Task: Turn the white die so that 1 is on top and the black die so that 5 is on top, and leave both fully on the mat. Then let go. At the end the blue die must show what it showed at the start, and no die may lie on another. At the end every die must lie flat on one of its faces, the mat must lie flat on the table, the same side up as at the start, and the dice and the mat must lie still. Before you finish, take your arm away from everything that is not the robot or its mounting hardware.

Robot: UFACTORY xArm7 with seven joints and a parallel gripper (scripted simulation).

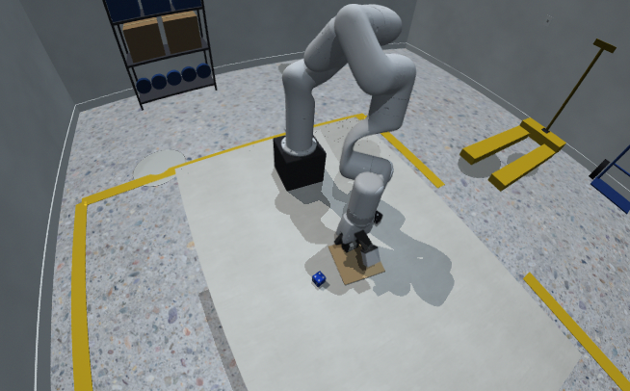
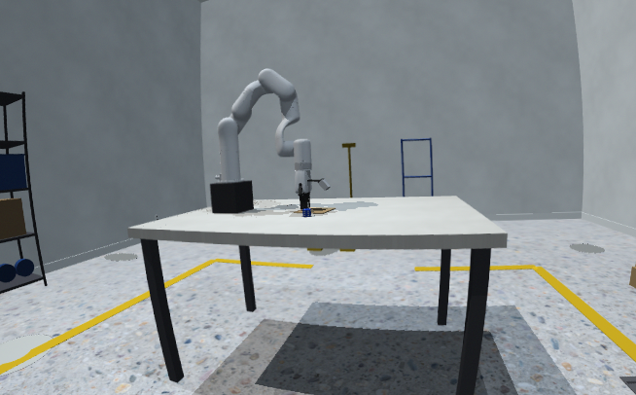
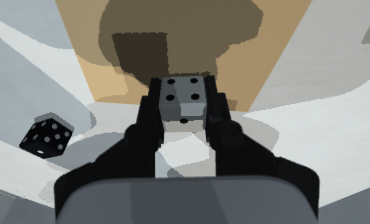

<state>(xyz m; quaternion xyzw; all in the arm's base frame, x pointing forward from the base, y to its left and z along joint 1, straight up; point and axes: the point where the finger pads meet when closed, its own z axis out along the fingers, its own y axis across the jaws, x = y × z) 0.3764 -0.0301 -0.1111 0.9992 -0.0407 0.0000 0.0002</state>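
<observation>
The white die lies 10 mm below my hand. Round my hand: black die (150 mm to the left, 40 mm behind, 10 mm below); then blue die (150 mm to the right, 40 mm ahead, 10 mm below); then tan mat (40 mm ahead, 30 mm below).
</observation>
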